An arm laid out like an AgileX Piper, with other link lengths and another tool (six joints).
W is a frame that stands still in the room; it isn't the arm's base.
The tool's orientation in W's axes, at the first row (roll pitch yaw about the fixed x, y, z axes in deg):
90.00, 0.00, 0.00
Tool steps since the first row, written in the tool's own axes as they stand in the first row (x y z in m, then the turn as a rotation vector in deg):
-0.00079, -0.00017, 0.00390, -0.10, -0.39, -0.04
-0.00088, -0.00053, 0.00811, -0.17, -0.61, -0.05
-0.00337, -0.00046, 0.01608, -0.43, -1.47, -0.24
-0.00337, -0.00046, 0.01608, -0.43, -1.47, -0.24
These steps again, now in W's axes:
-0.00079, -0.00390, -0.00017, -0.10, 0.04, -0.39
-0.00088, -0.00811, -0.00053, -0.17, 0.05, -0.61
-0.00337, -0.01608, -0.00046, -0.43, 0.24, -1.47
-0.00337, -0.01608, -0.00046, -0.43, 0.24, -1.47

